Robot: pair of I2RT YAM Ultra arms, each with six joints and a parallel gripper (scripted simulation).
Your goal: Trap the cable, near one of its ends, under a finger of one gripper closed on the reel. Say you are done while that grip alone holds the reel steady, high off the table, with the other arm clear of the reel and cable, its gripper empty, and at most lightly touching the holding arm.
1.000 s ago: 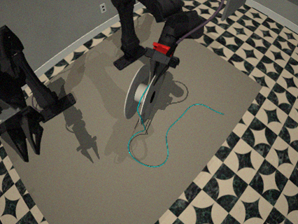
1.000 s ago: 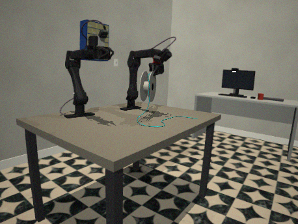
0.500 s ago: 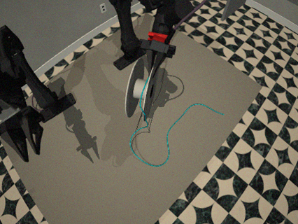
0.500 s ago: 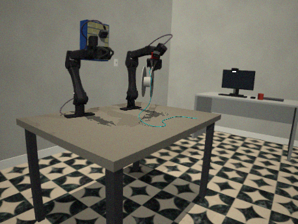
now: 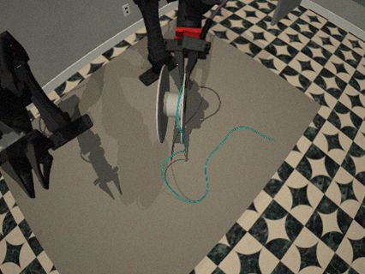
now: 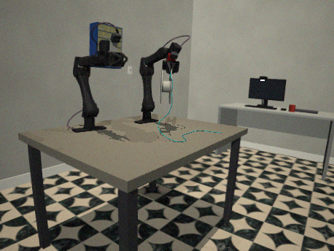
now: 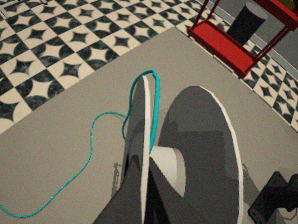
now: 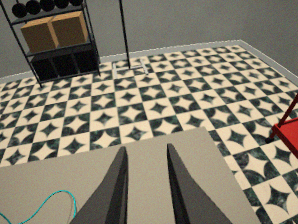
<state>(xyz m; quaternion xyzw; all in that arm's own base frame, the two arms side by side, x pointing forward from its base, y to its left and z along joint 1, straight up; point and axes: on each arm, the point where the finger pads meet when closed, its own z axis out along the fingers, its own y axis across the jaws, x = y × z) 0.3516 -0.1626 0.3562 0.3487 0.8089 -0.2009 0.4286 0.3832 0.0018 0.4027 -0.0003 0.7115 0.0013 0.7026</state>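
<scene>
Now: left hand 80 mm above the white reel, 20 mm to the left of it and 10 mm past it.
</scene>
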